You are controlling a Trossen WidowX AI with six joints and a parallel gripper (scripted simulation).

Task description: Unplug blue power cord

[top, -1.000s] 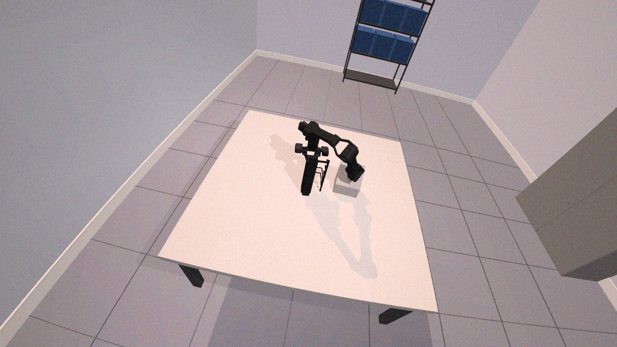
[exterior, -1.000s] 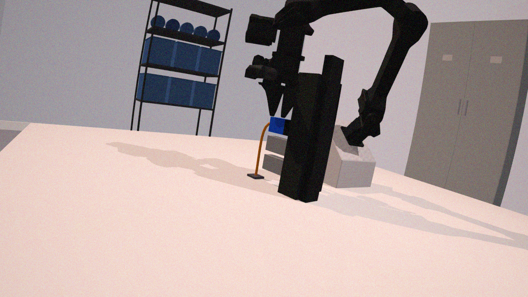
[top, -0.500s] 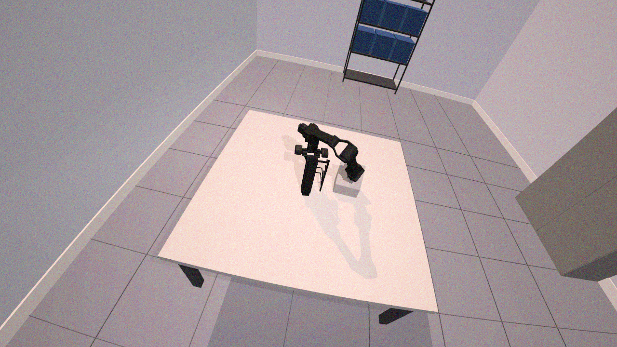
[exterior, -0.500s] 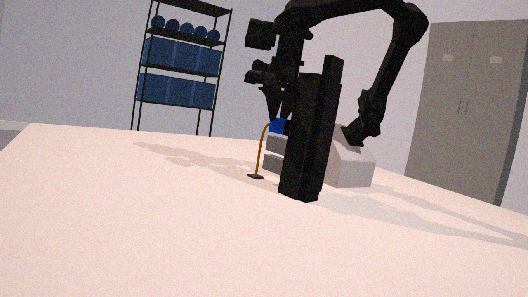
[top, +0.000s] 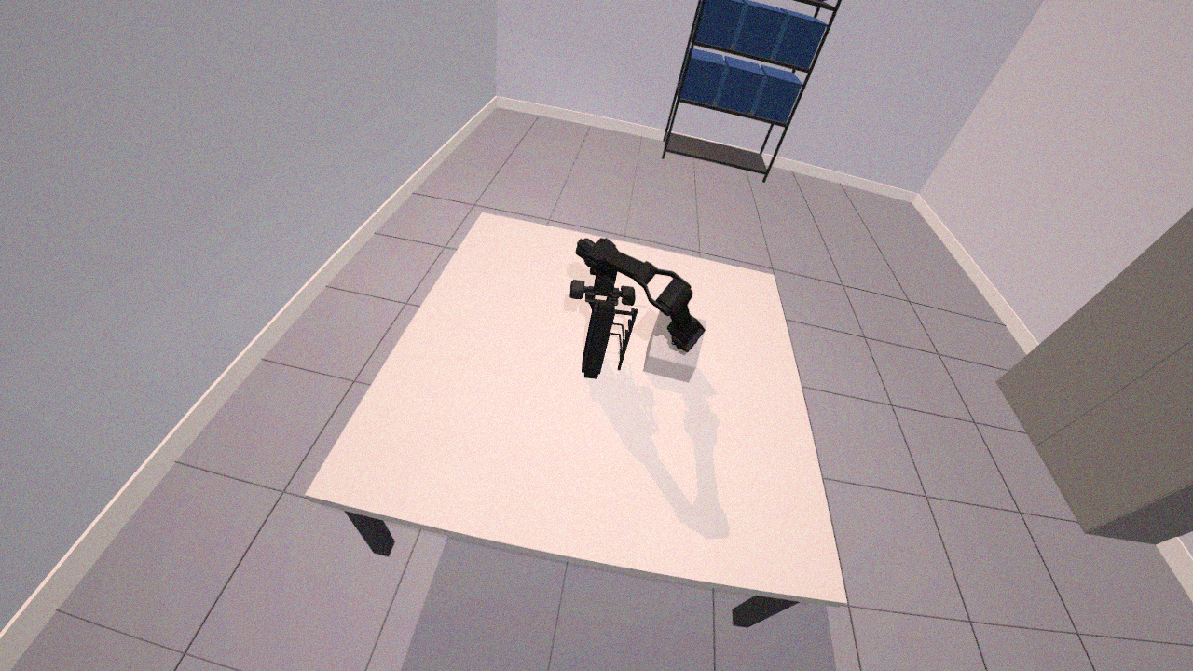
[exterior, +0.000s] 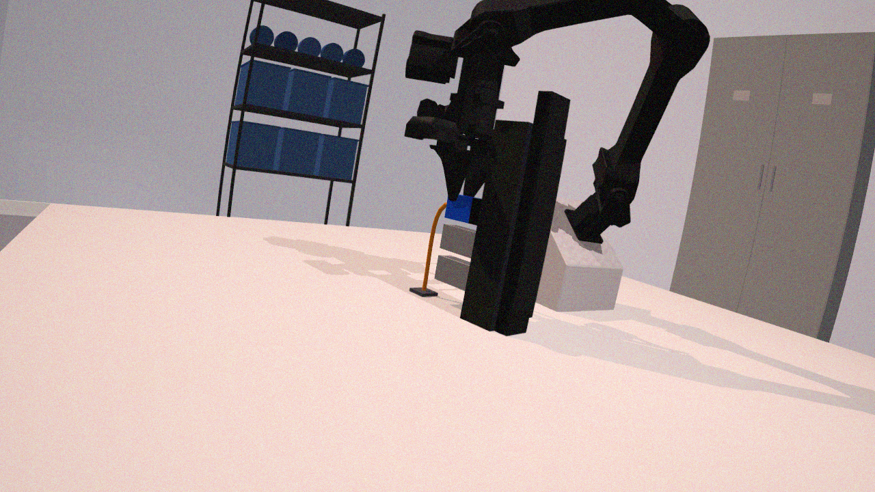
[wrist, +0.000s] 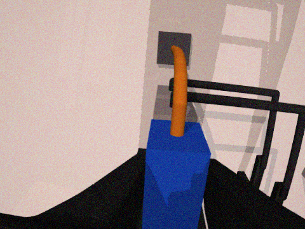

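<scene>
Now: the blue plug 30 mm to the left of my gripper tip and 10 mm behind it. From my gripper tip the other things lie so: black power strip 100 mm to the left, 20 mm below, 20 mm behind; dark pad 140 mm below, 40 mm to the right, 10 mm ahead.
</scene>
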